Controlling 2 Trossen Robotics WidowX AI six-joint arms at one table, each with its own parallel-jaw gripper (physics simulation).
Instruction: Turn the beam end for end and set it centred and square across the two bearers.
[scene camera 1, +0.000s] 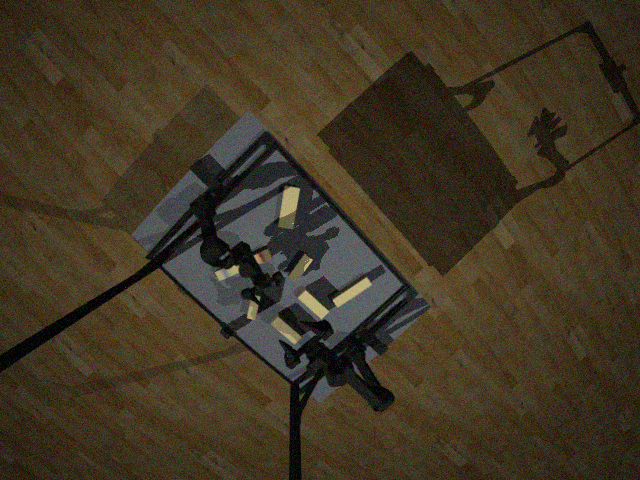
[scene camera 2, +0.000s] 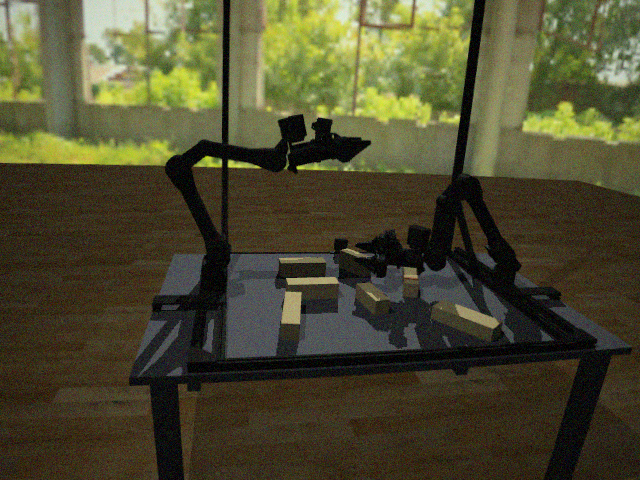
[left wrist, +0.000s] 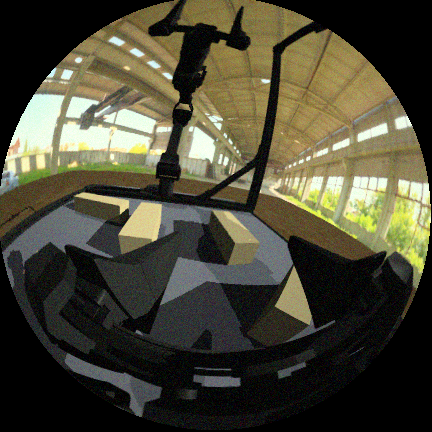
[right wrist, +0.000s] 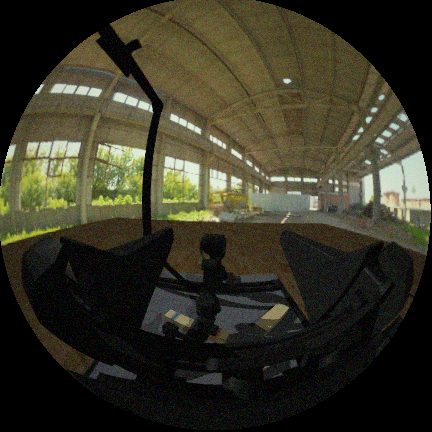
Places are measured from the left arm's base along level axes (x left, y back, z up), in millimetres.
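Where they show: left gripper, fingertip midpoint: (scene camera 1: 271, 302) (scene camera 2: 354, 251) (left wrist: 237, 239); right gripper, fingertip midpoint: (scene camera 1: 289, 331) (scene camera 2: 365, 140) (right wrist: 228, 234); left arm's base, origin of the base link: (scene camera 1: 207, 202) (scene camera 2: 502, 283) (right wrist: 217, 286); right arm's base, origin of the base link: (scene camera 1: 352, 342) (scene camera 2: 213, 289) (left wrist: 164, 193).
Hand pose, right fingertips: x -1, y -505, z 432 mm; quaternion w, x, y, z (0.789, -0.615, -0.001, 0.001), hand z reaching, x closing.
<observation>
Things, the pixels of their top centre, and the offset from my right fingertips.
- beam, middle of its top: (scene camera 2: 410, 269) (right wrist: 194, 324) (scene camera 1: 243, 265) dx -78, dy +212, dz -407 mm
- short block, middle of its top: (left wrist: 303, 280) (scene camera 2: 355, 253) (scene camera 1: 253, 307) dx -177, dy +52, dz -388 mm
The beam (scene camera 1: 227, 272) (scene camera 2: 410, 286) (right wrist: 178, 317) is pale wood, with a blue band towards one end and a red band towards the other. It lies on the table, its middle hidden under the left arm. Two parallel pale blocks, one (scene camera 1: 312, 303) (scene camera 2: 311, 289) (left wrist: 141, 227) and another (scene camera 1: 285, 329) (scene camera 2: 302, 267) (left wrist: 234, 240), look like the bearers, with a gap between them. My left gripper (scene camera 1: 264, 299) (scene camera 2: 361, 253) (left wrist: 237, 239) is open and empty, low, pointing towards them. My right gripper (scene camera 1: 291, 333) (scene camera 2: 368, 142) is open and empty, high above the table.
A short block (scene camera 1: 252, 310) (scene camera 2: 354, 261) (left wrist: 287, 310) lies beside the left gripper's finger. Other loose blocks are one (scene camera 1: 300, 267) (scene camera 2: 372, 298) near the middle, one (scene camera 1: 351, 291) (scene camera 2: 292, 315) (left wrist: 100, 206) beyond the bearers, and one (scene camera 1: 289, 206) (scene camera 2: 465, 320) near the frame rail.
</observation>
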